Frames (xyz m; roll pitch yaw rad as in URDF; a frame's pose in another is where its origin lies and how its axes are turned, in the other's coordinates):
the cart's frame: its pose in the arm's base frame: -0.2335 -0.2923 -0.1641 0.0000 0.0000 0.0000
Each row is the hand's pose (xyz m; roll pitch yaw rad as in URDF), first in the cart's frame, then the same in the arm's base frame.
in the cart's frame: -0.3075 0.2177 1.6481 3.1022 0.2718 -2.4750
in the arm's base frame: -0.5410 -0.0746 1.4840 3.1022 0.2718 -2.4750
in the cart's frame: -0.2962 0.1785 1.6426 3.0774 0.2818 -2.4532
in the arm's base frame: -0.5297 -0.1138 1.4785 3.0774 0.2818 -2.4532
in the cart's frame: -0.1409 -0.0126 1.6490 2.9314 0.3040 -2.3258
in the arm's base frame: -0.3744 -0.3049 1.4849 2.9314 0.3040 -2.3258
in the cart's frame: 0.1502 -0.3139 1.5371 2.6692 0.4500 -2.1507
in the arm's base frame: -0.0833 -0.6062 1.3730 2.6692 0.4500 -2.1507
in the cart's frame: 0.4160 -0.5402 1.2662 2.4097 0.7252 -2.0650
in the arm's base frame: 0.1825 -0.8325 1.1021 2.4097 0.7252 -2.0650
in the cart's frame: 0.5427 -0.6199 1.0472 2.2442 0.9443 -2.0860
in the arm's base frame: 0.3092 -0.9122 0.8831 2.2442 0.9443 -2.0860
